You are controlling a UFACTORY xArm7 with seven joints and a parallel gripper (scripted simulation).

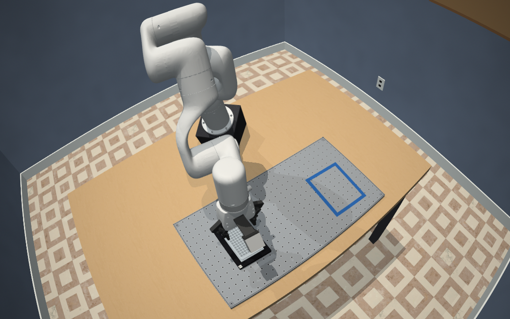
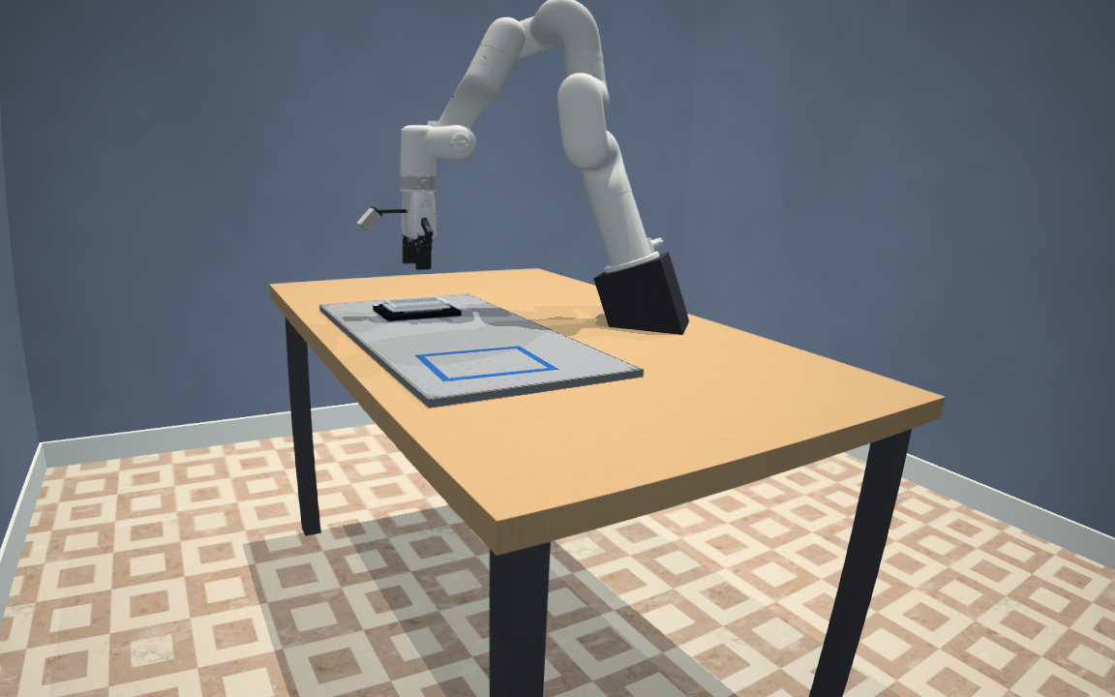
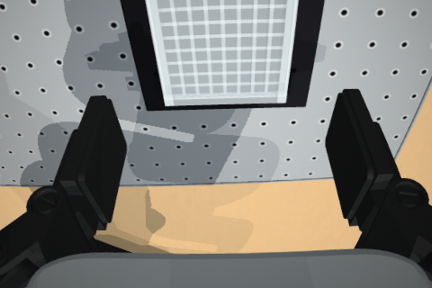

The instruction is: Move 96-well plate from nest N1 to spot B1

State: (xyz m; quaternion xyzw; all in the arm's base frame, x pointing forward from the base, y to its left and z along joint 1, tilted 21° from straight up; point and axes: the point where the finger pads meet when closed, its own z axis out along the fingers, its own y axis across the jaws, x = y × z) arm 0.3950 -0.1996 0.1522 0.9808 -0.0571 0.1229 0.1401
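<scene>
The 96-well plate is 90 mm below my hand. Round my hand: black plate nest N1 (110 mm below).
</scene>
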